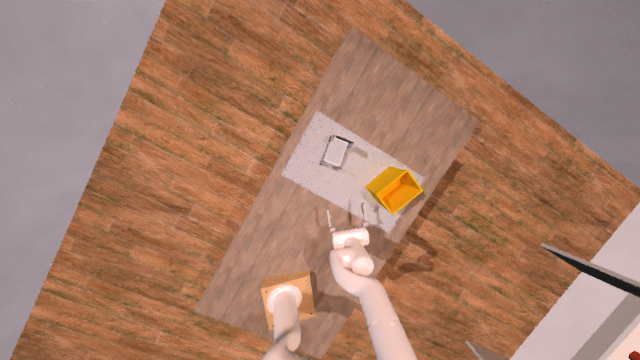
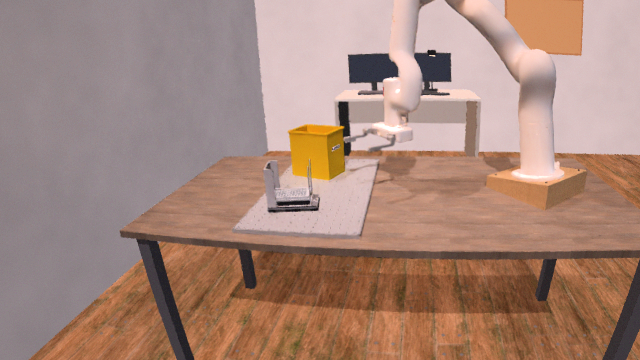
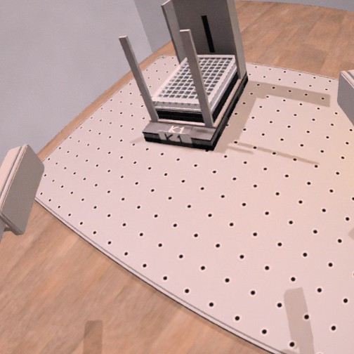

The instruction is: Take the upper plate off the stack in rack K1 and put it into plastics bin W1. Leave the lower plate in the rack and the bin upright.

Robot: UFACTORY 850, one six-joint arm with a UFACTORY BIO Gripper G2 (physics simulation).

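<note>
Rack K1 (image 1: 348,143) (image 2: 270,186) (image 3: 227,35) stands upright on the perforated board, with a tall back panel and two thin front posts. The upper plate (image 1: 337,151) (image 2: 294,193) (image 3: 202,80), pale with a grid of wells, lies flat between them. A dark layer (image 3: 180,116) shows beneath it; the lower plate is mostly hidden. Yellow bin W1 (image 1: 382,186) (image 2: 317,154) stands upright and open-topped on the board. My gripper (image 1: 345,207) (image 2: 358,145) (image 3: 185,141) is wide open and empty, raised above the board's robot-side edge, beside the bin and away from the rack.
The perforated board (image 1: 302,162) (image 2: 340,215) (image 3: 200,220) lies on the wooden table (image 1: 280,220) (image 2: 425,220). The robot's base block (image 1: 307,300) (image 2: 542,190) stands at the table's other end. A desk (image 2: 410,112) with monitors stands behind the table.
</note>
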